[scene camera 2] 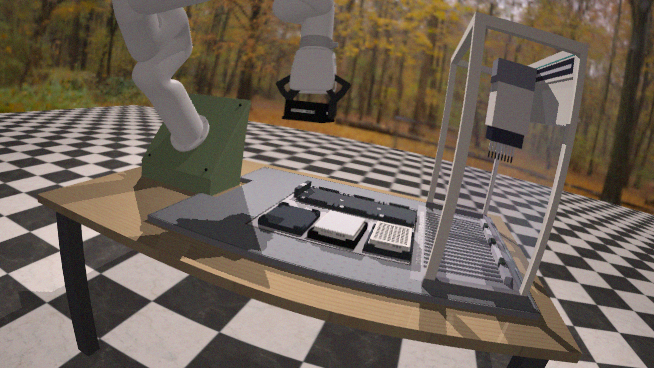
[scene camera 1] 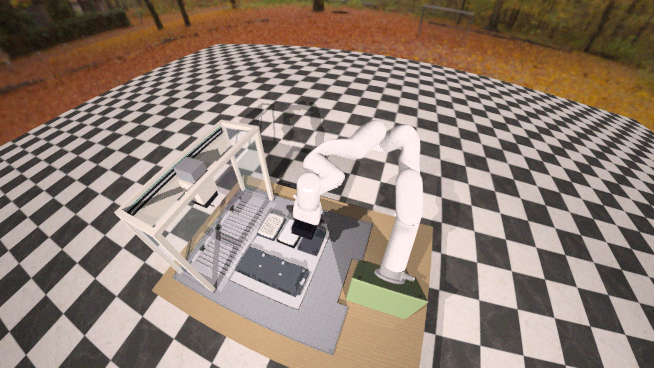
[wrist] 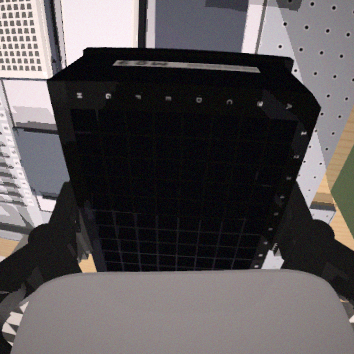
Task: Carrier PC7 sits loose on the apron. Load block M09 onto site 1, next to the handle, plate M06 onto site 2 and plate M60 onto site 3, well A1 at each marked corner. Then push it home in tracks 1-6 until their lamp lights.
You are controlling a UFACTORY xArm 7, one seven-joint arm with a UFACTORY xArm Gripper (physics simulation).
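Where they show: gripper, fingertip midpoint: (scene camera 1: 307, 222) (wrist: 179, 174); arm's base at its link origin: (scene camera 2: 190, 133) (scene camera 1: 389, 277).
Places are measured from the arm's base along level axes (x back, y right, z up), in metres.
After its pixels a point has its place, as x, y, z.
My gripper (scene camera 1: 305, 229) @(-0.380, 0.021, 0.098) (scene camera 2: 310, 111) @(-0.380, 0.021, 0.098) (wrist: 179, 174) @(-0.380, 0.021, 0.098) is shut on black block M09 (wrist: 175, 150) @(-0.385, 0.054, 0.130), level and high above the apron. Its label and row H to A face the top of the wrist view, with A1 at upper right. Carrier PC7 (scene camera 1: 270, 271) @(-0.472, -0.170, -0.115) (scene camera 2: 357, 204) @(-0.471, -0.160, -0.116) is a long dark tray on the apron, its handle (scene camera 1: 304, 283) @(-0.308, -0.144, -0.106) (scene camera 2: 302, 189) @(-0.325, -0.121, -0.105) at the robot-base end. Its sites look unloaded. A solid white plate (scene camera 1: 289, 236) @(-0.492, 0.021, -0.100) (scene camera 2: 340, 225) @(-0.509, 0.073, -0.100) (wrist: 100, 25) @(-0.497, 0.050, -0.100) and a perforated cream plate (scene camera 1: 271, 226) @(-0.605, 0.024, -0.101) (scene camera 2: 392, 236) @(-0.617, 0.050, -0.101) (wrist: 20, 37) @(-0.601, 0.020, -0.106) sit in dark holders; their labels are unreadable.
An empty dark holder (scene camera 1: 311, 244) @(-0.382, 0.042, -0.115) (scene camera 2: 289, 219) @(-0.400, 0.089, -0.115) (wrist: 200, 25) @(-0.390, 0.071, -0.115) stands beside the white plate. Ribbed tracks (scene camera 1: 245, 214) @(-0.793, 0.026, -0.127) (scene camera 2: 462, 250) lie beyond the carrier's far end, under a tall frame (scene camera 1: 265, 170) @(-0.714, 0.175, 0.112) (scene camera 2: 470, 105) @(-0.725, 0.190, 0.191) with a hanging pipetting head (scene camera 1: 191, 171) @(-0.772, -0.138, 0.333) (scene camera 2: 511, 102).
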